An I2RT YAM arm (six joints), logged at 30 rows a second.
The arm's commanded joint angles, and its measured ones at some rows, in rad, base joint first. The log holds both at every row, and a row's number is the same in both.
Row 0, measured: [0.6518 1.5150 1.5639 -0.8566 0.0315 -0.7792]
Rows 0 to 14, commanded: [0.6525 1.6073 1.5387 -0.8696 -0.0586 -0.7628]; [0.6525 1.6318 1.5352 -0.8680 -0.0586 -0.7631]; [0.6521 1.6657 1.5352 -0.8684 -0.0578 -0.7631]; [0.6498 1.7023 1.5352 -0.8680 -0.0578 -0.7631]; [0.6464 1.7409 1.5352 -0.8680 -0.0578 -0.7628]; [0.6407 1.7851 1.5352 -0.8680 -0.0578 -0.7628]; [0.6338 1.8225 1.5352 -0.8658 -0.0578 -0.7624]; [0.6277 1.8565 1.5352 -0.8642 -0.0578 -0.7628]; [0.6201 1.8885 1.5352 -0.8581 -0.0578 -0.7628]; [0.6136 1.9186 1.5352 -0.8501 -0.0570 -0.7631]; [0.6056 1.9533 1.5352 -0.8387 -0.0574 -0.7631]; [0.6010 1.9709 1.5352 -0.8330 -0.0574 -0.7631]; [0.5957 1.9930 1.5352 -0.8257 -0.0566 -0.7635]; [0.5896 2.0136 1.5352 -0.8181 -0.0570 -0.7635]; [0.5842 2.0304 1.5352 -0.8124 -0.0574 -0.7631]
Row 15, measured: [0.6071 1.9808 1.5433 -0.8299 -0.0406 -0.7788]
